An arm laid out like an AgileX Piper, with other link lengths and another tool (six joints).
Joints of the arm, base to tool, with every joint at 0 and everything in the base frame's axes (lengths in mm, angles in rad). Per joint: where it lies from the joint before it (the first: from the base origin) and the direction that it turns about. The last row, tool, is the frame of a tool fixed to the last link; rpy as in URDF.
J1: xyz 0.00 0.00 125.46 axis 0 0 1
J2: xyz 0.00 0.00 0.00 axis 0 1 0
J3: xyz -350.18 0.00 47.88 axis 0 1 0
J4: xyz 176.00 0.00 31.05 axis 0.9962 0 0.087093
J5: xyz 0.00 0.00 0.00 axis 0 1 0
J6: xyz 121.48 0.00 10.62 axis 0.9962 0 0.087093
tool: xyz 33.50 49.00 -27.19 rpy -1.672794 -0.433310 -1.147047
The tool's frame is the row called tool.
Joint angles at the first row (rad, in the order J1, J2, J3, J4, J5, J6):
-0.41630, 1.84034, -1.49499, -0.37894, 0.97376, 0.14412
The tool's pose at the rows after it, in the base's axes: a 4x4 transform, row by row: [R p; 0 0 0 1], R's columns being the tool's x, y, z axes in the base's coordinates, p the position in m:
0.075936, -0.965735, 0.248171, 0.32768; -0.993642, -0.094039, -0.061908, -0.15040; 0.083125, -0.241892, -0.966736, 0.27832; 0, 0, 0, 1
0.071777, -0.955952, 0.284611, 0.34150; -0.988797, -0.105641, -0.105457, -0.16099; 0.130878, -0.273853, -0.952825, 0.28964; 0, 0, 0, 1
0.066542, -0.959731, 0.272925, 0.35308; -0.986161, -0.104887, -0.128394, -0.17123; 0.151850, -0.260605, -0.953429, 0.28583; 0, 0, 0, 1
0.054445, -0.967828, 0.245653, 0.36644; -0.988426, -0.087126, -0.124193, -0.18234; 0.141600, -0.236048, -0.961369, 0.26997; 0, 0, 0, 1
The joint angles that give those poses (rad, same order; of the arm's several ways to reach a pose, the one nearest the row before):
-0.41631, 1.84772, -1.60213, -0.39175, 0.98721, 0.13338
-0.41629, 1.87302, -1.69719, -0.41538, 1.00388, 0.12921
-0.41773, 1.92067, -1.76439, -0.43843, 1.02612, 0.12692
-0.42751, 1.98997, -1.82002, -0.44076, 1.04155, 0.12694

